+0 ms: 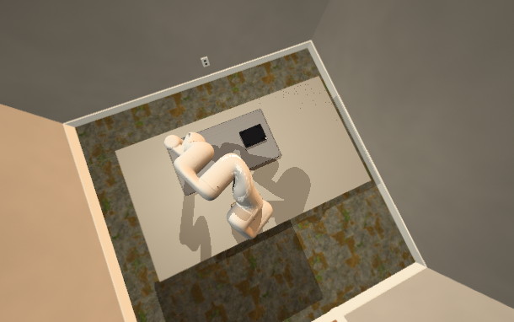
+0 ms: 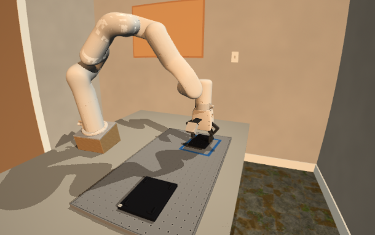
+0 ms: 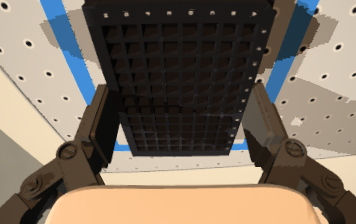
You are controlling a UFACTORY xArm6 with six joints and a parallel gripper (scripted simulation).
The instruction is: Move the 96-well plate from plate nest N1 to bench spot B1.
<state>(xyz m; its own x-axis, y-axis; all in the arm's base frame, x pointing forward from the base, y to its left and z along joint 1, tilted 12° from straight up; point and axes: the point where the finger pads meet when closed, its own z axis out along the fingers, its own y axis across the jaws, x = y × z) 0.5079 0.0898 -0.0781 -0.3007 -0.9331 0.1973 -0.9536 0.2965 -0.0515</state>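
Right now my hand is 1 cm above the black 96-well plate. Also, from my hand: black plate nest N1 (41 cm to the right, 12 cm behind, 2 cm below); then white label (47 cm to the right, 19 cm behind, 2 cm below).
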